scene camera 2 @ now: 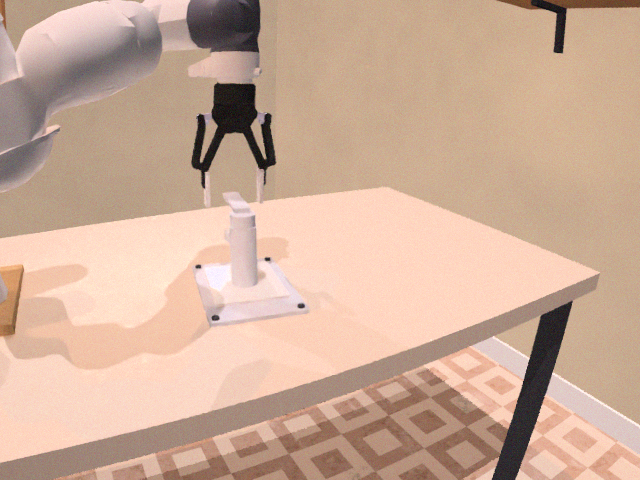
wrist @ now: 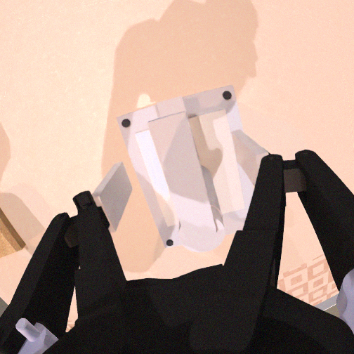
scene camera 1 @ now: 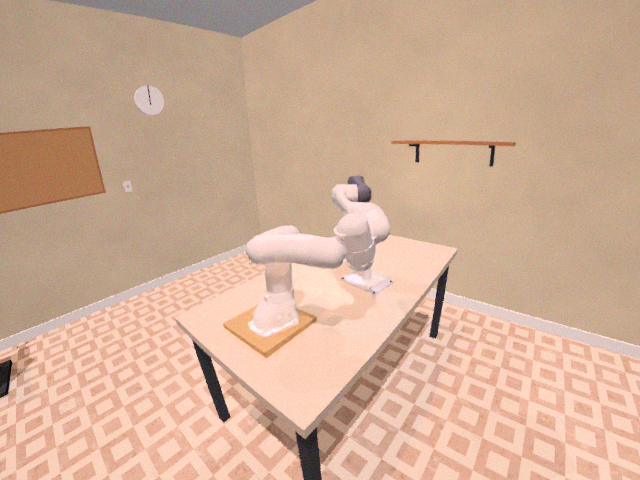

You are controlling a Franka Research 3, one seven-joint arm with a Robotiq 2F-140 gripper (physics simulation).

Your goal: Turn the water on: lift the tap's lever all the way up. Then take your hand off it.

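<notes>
The pale tap (scene camera 2: 243,253) stands upright on a white base plate (scene camera 1: 382,284) (scene camera 2: 258,311) (wrist: 206,100) with black corner screws. Its flat lever (scene camera 2: 237,203) (wrist: 177,155) starts at the top of the tap and points toward the back left in the scene camera 2 view, its free end looking a little higher than its root. The exact lever angle is hard to tell. My gripper (scene camera 2: 233,203) (wrist: 179,160) points down, open and empty. Its pads are near lever height, one to each side, with gaps to the lever in the wrist view. In the scene camera 1 view the arm hides the gripper.
The tap's plate lies on the table (scene camera 1: 336,356) (scene camera 2: 413,268). The arm's base stands on a wooden board (scene camera 1: 266,347) (scene camera 2: 12,304). A wall shelf (scene camera 1: 453,142) hangs beyond the table. The arm's shadow falls across the table.
</notes>
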